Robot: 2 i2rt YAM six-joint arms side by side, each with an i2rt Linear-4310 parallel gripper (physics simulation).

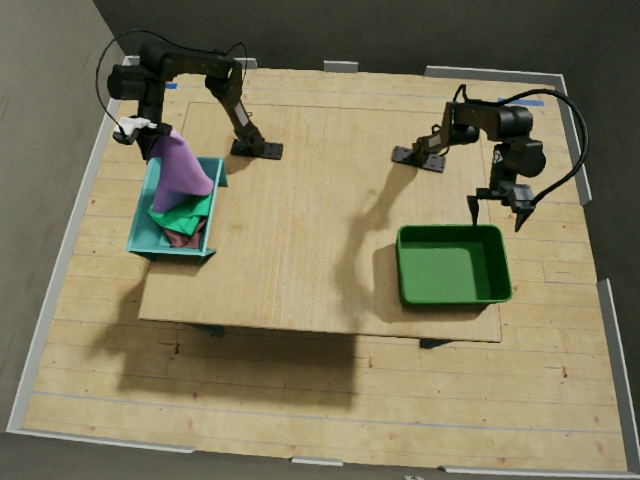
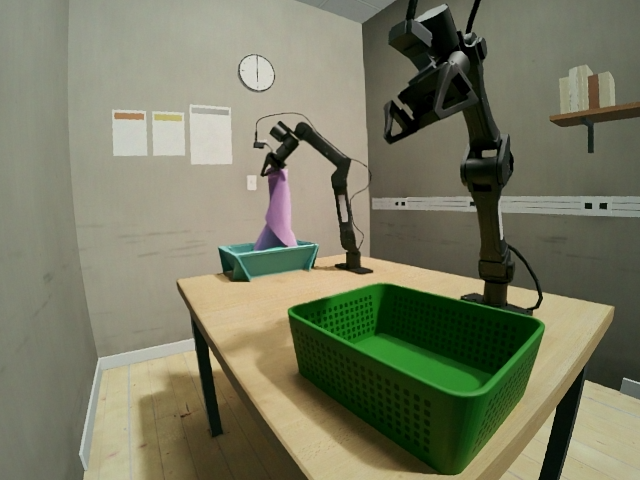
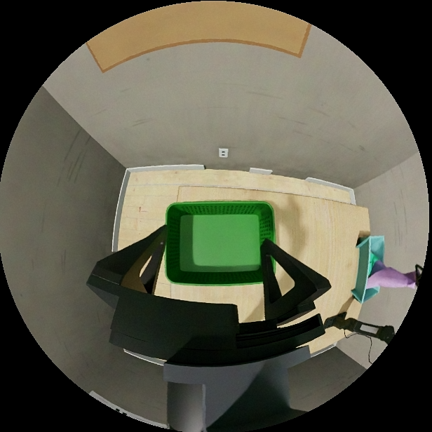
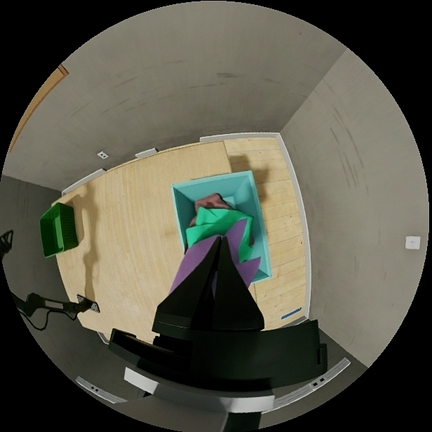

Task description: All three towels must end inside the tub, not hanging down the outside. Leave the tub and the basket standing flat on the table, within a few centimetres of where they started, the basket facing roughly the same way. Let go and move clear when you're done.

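The teal tub (image 1: 138, 233) (image 2: 276, 263) (image 4: 258, 202) stands at the table's left end. A brown towel (image 1: 186, 239) (image 4: 214, 201) and a green towel (image 1: 183, 219) (image 4: 215, 222) lie inside it, the green partly over the brown. The purple towel (image 1: 178, 167) (image 2: 279, 206) (image 3: 392, 276) (image 4: 192, 267) hangs from my right gripper (image 1: 147, 153) (image 2: 265, 170) (image 4: 222, 240), its lower end inside the tub. The right fingers are shut on its upper end. The green basket (image 1: 454, 301) (image 2: 361, 372) (image 3: 220, 278) stands empty and flat at the right. My left gripper (image 1: 496, 226) (image 2: 415, 126) (image 3: 217, 236) is open and empty, high above the basket's back side.
The wooden table (image 1: 299, 232) (image 2: 248, 330) carries both containers and both arm bases. The right arm's base (image 1: 256, 149) is behind and right of the tub. The left arm's base (image 1: 418, 158) is behind the basket. The tub stands near the table's left edge, the basket near the right edge.
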